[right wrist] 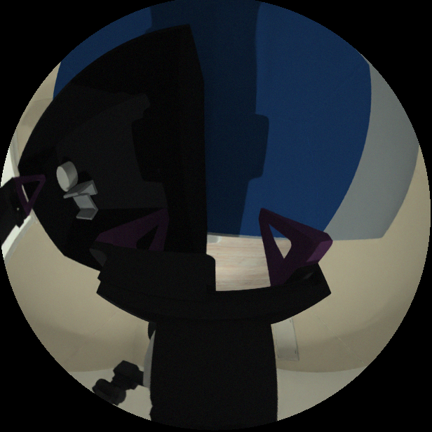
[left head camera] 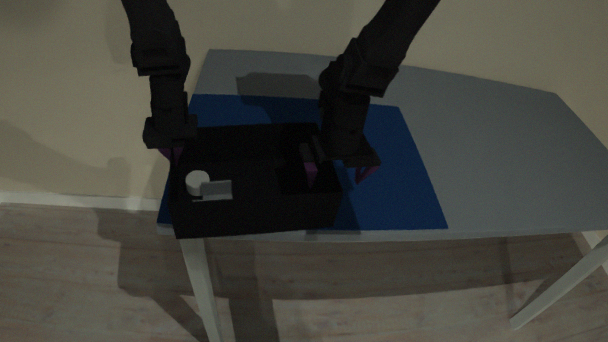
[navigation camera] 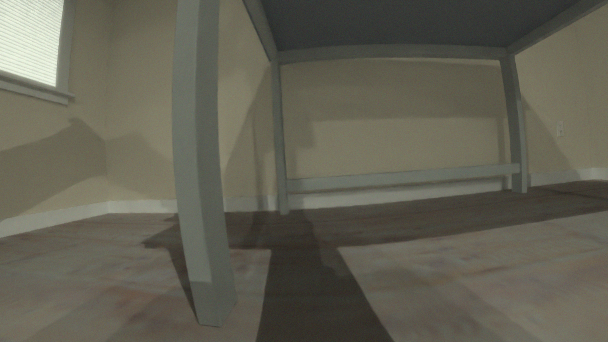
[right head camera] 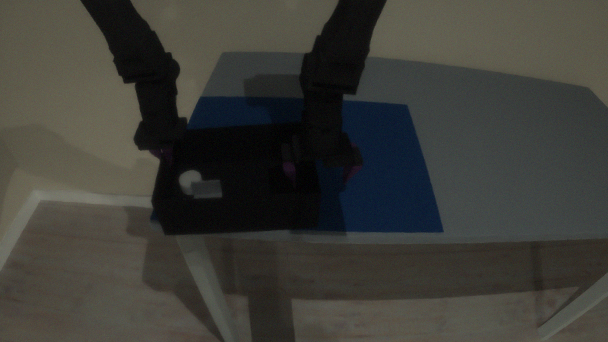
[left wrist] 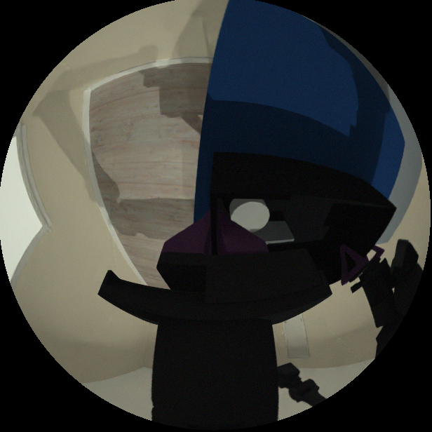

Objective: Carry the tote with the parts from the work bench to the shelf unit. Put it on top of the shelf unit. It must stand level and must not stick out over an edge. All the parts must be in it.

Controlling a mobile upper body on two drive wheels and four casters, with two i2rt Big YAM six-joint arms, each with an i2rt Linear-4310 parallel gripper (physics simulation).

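Frame: origin at the left arm's base, x ahead, y left, z up, level; centimetres.
Seen in the pictures: left gripper, fingertip midpoint: [left head camera: 175, 165] [right head camera: 169, 165]; right gripper, fingertip midpoint: [left head camera: 333, 184].
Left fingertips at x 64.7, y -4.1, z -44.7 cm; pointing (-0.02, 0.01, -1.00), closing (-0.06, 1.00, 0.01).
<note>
A point is followed by its place in that frame.
The black tote [left head camera: 250, 182] {x 63.8, y -19.6, z -49.1 cm} stands on the blue mat [left head camera: 382, 178] {x 64.4, y -49.1, z -49.4 cm} at the near left corner of the grey work bench [left head camera: 488, 148] {x 75.7, y -88.1, z -49.6 cm}. A white cylinder [left head camera: 197, 182] {x 61.7, y -8.7, z -46.7 cm} and a grey block [left head camera: 216, 190] {x 60.0, y -12.6, z -47.2 cm} lie inside it at the left. My left gripper [left head camera: 172, 152] {x 64.7, y -4.1, z -44.7 cm} is shut on the tote's thin left wall; in the left wrist view the wall runs between the fingers [left wrist: 213, 238]. My right gripper [left head camera: 338, 172] {x 58.6, y -35.4, z -44.6 cm} is open and straddles the tote's right wall, one finger inside and one outside, as the right wrist view [right wrist: 213, 229] shows.
The tote's near left corner reaches past the bench edge. The bench's near left leg [navigation camera: 199, 169] {x 55.8, y -7.8, z -116.7 cm} stands close in front of my base. A wall runs behind the bench, and a window [navigation camera: 29, 42] {x 98.3, y 130.0, z -33.9 cm} is at the left. No shelf unit is in view.
</note>
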